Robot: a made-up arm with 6 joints. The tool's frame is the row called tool.
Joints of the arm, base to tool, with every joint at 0 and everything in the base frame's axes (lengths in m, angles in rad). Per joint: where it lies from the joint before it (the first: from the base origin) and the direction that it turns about. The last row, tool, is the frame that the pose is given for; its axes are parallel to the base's.
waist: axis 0 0 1 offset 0.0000 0.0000 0.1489
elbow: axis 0 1 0 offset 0.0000 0.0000 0.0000
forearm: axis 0 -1 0 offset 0.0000 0.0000 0.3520
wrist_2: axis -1 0 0 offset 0.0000 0.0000 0.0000
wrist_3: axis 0 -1 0 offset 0.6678 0.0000 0.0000
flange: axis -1 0 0 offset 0.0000 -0.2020 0.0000
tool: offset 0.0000 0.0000 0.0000
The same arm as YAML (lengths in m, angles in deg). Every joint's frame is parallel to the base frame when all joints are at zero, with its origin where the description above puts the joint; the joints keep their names.
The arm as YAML. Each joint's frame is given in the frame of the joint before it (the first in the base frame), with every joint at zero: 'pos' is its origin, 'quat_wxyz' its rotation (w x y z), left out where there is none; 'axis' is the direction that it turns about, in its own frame. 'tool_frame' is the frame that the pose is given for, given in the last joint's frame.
length_unit: m
angle_unit: deg
joints:
  - joint: waist
    pos: [0.0, 0.0, 0.1489]
    axis: [0.0, 0.0, 1.0]
  - joint: elbow
    pos: [0.0, 0.0, 0.0]
    axis: [0.0, 1.0, 0.0]
  - joint: forearm
    pos: [0.0, 0.0, 0.352]
    axis: [0.0, -1.0, 0.0]
  - joint: wrist_2
    pos: [0.0, 0.0, 0.0]
    axis: [-1.0, 0.0, 0.0]
  - joint: wrist_3
    pos: [0.6678, 0.0, 0.0]
    axis: [0.0, -1.0, 0.0]
  - joint: flange
    pos: [0.0, -0.202, 0.0]
    axis: [-1.0, 0.0, 0.0]
tool_frame:
  pos: [0.0, 0.0, 0.0]

